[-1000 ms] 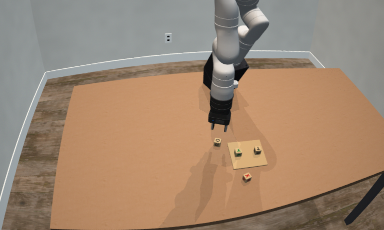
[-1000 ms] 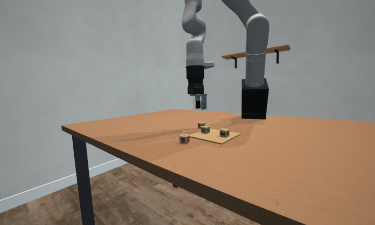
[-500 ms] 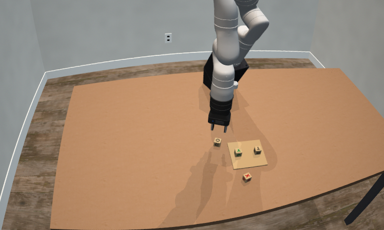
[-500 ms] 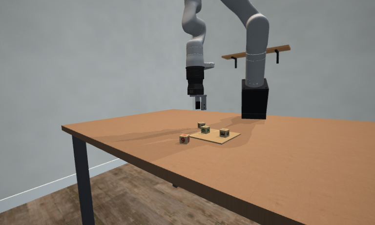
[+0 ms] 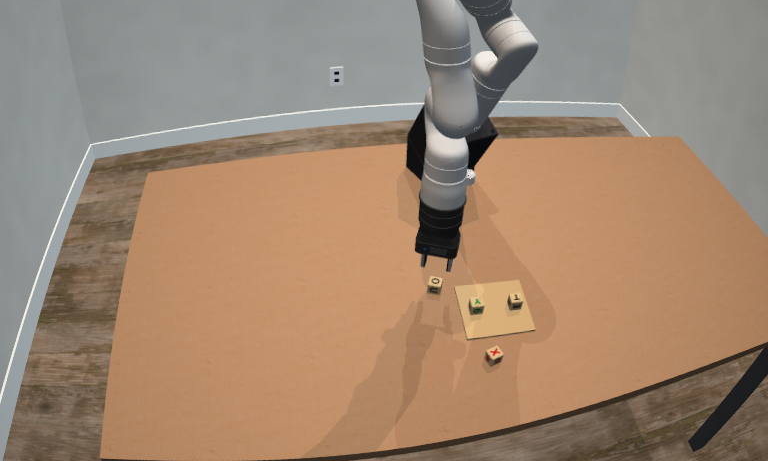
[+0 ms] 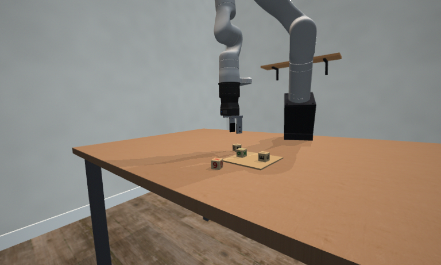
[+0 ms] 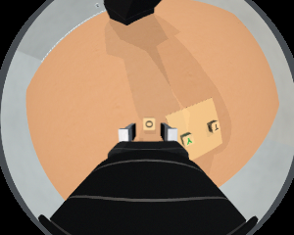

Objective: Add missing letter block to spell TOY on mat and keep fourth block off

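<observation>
Right now the O block is 70 mm below my hand. Round my hand: tan mat (90 mm ahead, 100 mm to the left, 90 mm below).
</observation>
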